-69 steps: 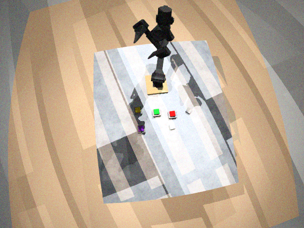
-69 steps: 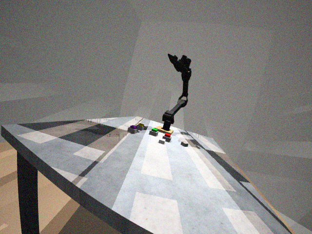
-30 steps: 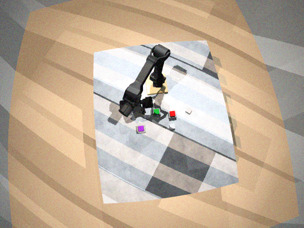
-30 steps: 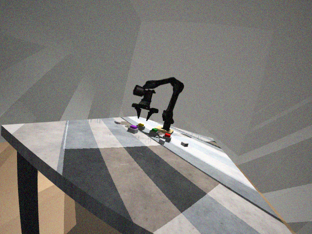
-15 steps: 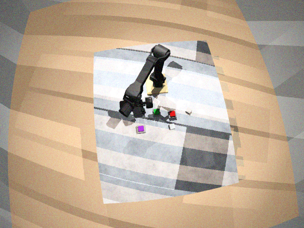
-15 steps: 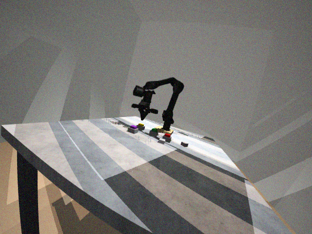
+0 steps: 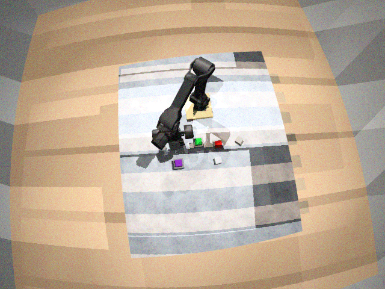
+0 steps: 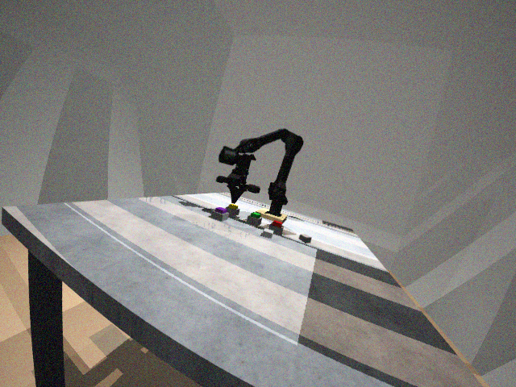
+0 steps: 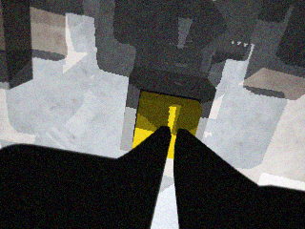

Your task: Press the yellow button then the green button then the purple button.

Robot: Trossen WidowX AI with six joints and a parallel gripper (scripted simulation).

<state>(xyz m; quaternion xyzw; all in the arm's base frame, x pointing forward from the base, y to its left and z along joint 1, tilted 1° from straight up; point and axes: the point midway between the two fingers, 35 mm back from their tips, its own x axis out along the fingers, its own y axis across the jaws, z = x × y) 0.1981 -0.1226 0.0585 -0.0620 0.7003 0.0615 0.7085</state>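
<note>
The yellow button lies 10 mm below my gripper tip. Also, from my gripper tip: green button: 10 mm ahead, 120 mm to the left, 10 mm below; then red button: 10 mm ahead, 220 mm to the left, 10 mm below; then purple button: 120 mm ahead, 30 mm to the left, 10 mm below.
</note>
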